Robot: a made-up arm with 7 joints. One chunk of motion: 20 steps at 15 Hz.
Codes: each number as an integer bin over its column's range. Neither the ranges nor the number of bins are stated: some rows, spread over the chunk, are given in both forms.
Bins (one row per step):
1: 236 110 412 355 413 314
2: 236 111 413 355 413 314
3: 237 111 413 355 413 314
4: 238 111 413 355 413 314
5: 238 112 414 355 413 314
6: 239 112 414 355 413 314
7: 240 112 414 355 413 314
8: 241 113 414 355 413 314
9: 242 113 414 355 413 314
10: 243 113 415 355 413 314
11: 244 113 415 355 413 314
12: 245 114 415 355 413 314
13: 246 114 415 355 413 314
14: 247 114 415 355 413 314
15: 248 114 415 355 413 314
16: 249 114 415 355 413 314
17: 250 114 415 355 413 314
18: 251 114 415 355 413 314
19: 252 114 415 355 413 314
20: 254 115 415 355 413 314
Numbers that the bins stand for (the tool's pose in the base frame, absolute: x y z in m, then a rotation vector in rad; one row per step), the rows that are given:
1: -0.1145 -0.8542 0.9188 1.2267 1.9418 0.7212
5: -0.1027 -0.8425 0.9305 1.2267 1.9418 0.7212
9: -0.0793 -0.8366 0.9305 1.2267 1.9418 0.7212
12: -0.0616 -0.8307 0.9364 1.2267 1.9418 0.7212
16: -0.0382 -0.8307 0.9364 1.2267 1.9418 0.7212
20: -0.0088 -0.8249 0.9364 1.2267 1.9418 0.7212
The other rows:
2: -0.1145 -0.8483 0.9247 1.2267 1.9418 0.7212
3: -0.1086 -0.8483 0.9247 1.2267 1.9418 0.7212
4: -0.1027 -0.8483 0.9247 1.2267 1.9418 0.7212
6: -0.0969 -0.8425 0.9305 1.2267 1.9418 0.7212
7: -0.0910 -0.8425 0.9305 1.2267 1.9418 0.7212
8: -0.0851 -0.8366 0.9305 1.2267 1.9418 0.7212
10: -0.0734 -0.8366 0.9364 1.2267 1.9418 0.7212
11: -0.0675 -0.8366 0.9364 1.2267 1.9418 0.7212
13: -0.0558 -0.8307 0.9364 1.2267 1.9418 0.7212
14: -0.0499 -0.8307 0.9364 1.2267 1.9418 0.7212
15: -0.0440 -0.8307 0.9364 1.2267 1.9418 0.7212
17: -0.0323 -0.8307 0.9364 1.2267 1.9418 0.7212
18: -0.0264 -0.8307 0.9364 1.2267 1.9418 0.7212
19: -0.0205 -0.8307 0.9364 1.2267 1.9418 0.7212

